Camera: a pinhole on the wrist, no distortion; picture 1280 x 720 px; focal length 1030.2 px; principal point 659.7 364.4 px. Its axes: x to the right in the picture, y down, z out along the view. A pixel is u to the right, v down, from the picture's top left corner.
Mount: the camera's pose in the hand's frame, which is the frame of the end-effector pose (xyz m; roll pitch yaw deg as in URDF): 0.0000 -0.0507 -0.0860 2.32 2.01 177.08
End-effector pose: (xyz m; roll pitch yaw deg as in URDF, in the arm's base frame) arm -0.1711 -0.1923 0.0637 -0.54 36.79 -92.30
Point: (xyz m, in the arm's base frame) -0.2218 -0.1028 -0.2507
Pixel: behind the camera
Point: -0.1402 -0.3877 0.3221
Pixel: 633 190
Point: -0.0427 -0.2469 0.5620
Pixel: 1143 88
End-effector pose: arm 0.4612 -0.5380 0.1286 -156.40 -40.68 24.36
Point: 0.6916 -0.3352 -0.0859
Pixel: 446 143
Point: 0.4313 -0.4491 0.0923
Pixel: 727 555
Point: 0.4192 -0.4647 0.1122
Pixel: 751 606
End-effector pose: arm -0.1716 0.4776 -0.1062 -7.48 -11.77 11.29
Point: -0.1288 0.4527 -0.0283
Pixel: 264 323
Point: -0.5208 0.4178 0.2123
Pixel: 1233 415
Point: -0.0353 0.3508 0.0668
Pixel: outside the picture
